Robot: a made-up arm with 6 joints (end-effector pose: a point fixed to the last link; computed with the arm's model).
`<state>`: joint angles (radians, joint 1 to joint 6).
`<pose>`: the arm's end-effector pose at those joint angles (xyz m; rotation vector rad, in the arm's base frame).
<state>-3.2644 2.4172 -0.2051 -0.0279 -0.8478 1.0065</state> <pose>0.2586 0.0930 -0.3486 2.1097 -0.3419 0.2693</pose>
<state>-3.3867 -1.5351 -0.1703 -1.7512 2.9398 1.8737</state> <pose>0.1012 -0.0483 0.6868 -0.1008 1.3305 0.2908</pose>
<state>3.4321 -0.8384 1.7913 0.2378 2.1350 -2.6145</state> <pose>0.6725 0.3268 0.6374 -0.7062 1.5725 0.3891</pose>
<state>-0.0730 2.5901 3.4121 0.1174 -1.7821 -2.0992</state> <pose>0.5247 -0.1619 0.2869 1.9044 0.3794 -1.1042</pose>
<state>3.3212 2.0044 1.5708 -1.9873 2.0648 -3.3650</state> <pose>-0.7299 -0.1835 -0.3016 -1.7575 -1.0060 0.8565</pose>
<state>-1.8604 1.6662 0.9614 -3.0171 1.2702 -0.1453</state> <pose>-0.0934 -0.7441 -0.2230 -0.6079 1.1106 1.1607</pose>
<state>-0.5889 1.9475 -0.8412 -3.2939 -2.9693 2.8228</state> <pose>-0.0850 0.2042 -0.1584 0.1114 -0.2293 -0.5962</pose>
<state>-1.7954 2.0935 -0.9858 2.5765 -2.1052 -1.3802</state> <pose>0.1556 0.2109 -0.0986 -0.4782 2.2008 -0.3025</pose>
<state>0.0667 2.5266 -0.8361 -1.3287 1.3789 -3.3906</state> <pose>-0.3016 -0.0499 0.1292 1.2593 -1.2409 -1.4824</pose>
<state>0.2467 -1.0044 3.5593 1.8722 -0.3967 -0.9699</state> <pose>-0.2512 -0.0253 -0.1981 -1.2152 1.5070 0.6299</pose>
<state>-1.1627 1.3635 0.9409 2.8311 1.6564 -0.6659</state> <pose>0.4420 -0.7249 0.0541 -0.5680 0.8911 1.2097</pose>
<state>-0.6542 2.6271 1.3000 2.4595 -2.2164 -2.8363</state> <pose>0.3549 -0.1509 -0.6302 -0.6729 -0.6090 -1.4286</pose>
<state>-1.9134 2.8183 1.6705 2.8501 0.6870 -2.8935</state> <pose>-0.0098 -0.3810 -0.6292 1.7111 1.0031 -1.1729</pose>
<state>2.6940 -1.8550 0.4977 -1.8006 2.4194 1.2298</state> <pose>0.5478 -0.2943 0.5439 1.4073 2.1577 0.0562</pose>
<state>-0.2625 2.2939 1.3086 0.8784 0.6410 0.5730</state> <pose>0.5907 -0.2407 -0.4513 -1.1104 0.2790 0.5044</pose>
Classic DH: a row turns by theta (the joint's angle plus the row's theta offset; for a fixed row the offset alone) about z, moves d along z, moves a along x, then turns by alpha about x. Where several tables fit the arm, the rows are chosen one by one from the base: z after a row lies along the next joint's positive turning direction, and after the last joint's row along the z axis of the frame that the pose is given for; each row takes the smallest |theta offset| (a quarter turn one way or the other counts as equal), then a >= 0, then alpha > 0; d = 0 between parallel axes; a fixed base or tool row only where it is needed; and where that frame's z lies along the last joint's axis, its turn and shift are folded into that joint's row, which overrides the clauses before.
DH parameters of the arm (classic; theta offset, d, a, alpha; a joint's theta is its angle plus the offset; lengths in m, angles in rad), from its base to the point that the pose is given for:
joint 1: 0 0.171 0 -1.5708
joint 2: -1.5708 0 0.34 3.1416
joint 3: 0 0 0 -1.5708
joint 4: 0 -0.54 0 1.5708
joint 5: 0 0.124 0 -1.5708
joint 6: 1.5708 0 0 1.5708
tool (fixed): -1.5708 0 0 0

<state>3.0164 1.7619 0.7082 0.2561 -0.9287 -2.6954</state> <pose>-0.6082 0.1974 -0.3475 -0.3398 1.0909 0.4118</pose>
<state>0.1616 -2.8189 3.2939 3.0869 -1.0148 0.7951</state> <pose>0.4000 0.1907 -0.2363 2.2835 -0.2747 1.0542</pose>
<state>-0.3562 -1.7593 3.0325 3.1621 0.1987 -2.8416</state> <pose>-0.2320 0.2186 -0.4312 0.0571 1.6843 -0.0001</pose>
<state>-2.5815 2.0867 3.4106 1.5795 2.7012 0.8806</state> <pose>-0.2599 -0.1643 0.5572 2.6247 -0.4411 -1.6381</pose>
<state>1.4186 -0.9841 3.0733 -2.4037 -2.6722 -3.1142</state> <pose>-0.1935 -0.6565 -0.0182 0.8009 0.0322 1.8204</pose>
